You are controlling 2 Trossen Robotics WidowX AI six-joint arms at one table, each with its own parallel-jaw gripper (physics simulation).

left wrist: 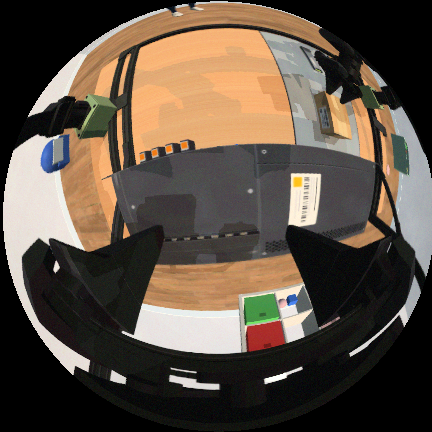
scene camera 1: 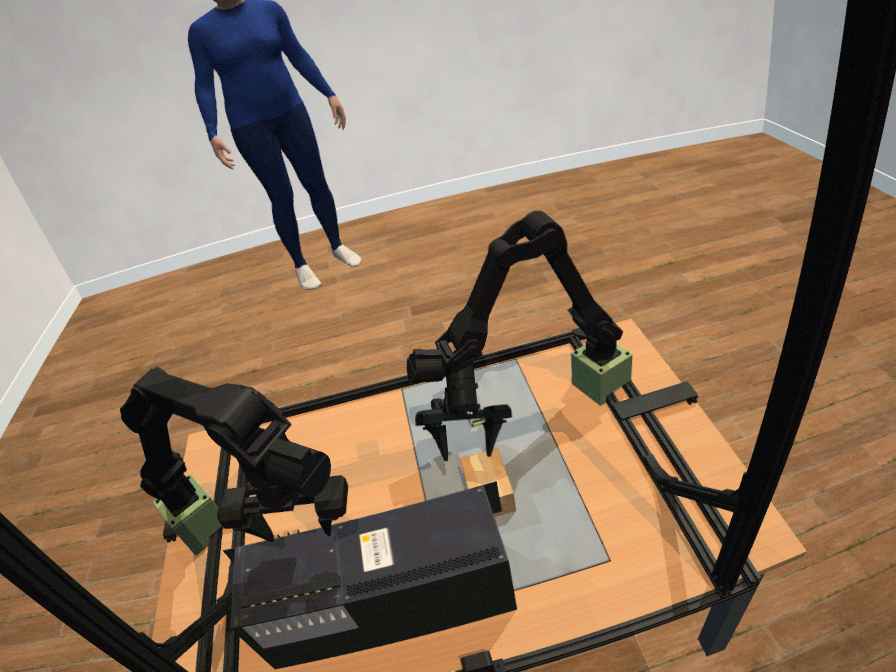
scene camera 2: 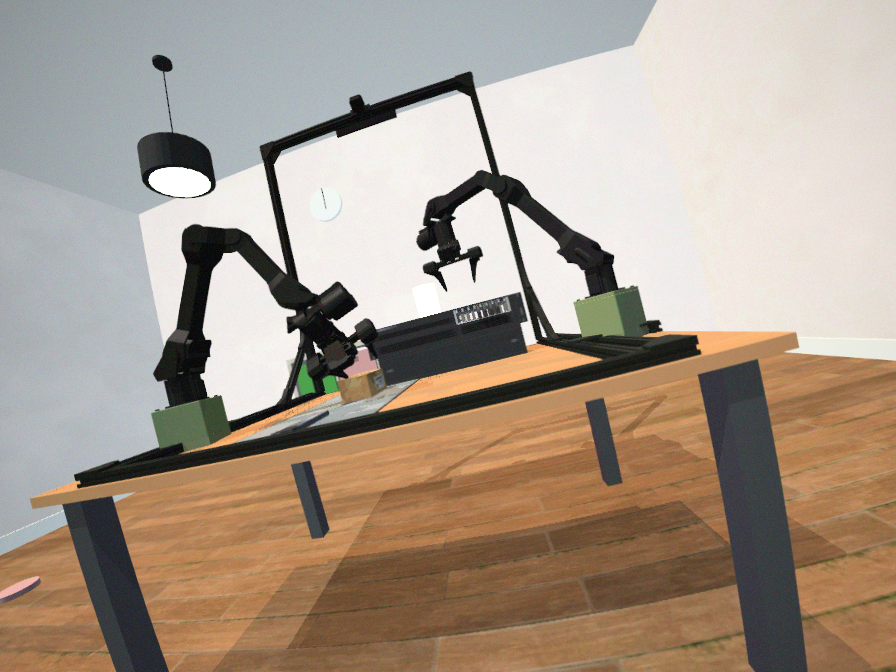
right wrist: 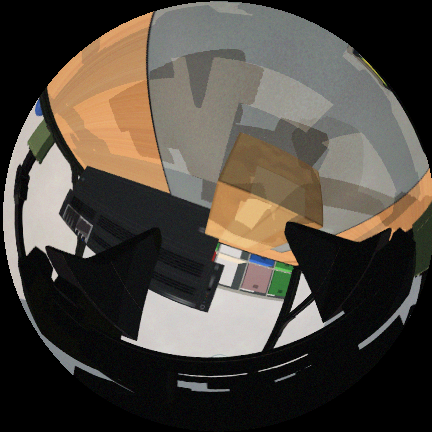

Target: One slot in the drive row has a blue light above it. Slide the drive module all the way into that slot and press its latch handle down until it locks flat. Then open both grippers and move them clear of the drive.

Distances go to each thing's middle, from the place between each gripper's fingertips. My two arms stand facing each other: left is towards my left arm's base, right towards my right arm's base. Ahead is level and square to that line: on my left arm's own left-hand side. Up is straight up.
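With respect to the cardboard box point(scene camera 1: 478, 469), my left gripper is 33 cm to the left of it, 13 cm short of it and 21 cm above it. The grey mat point(scene camera 1: 551, 534), counted from my left hand, is 36 cm to the right, 20 cm ahead and 24 cm below.
My right hand is 4 cm past the cardboard box, 2 cm to the left of it and 5 cm above it. Counted from my right hand, the grey mat is 5 cm to the right, 3 cm ahead and 8 cm below.
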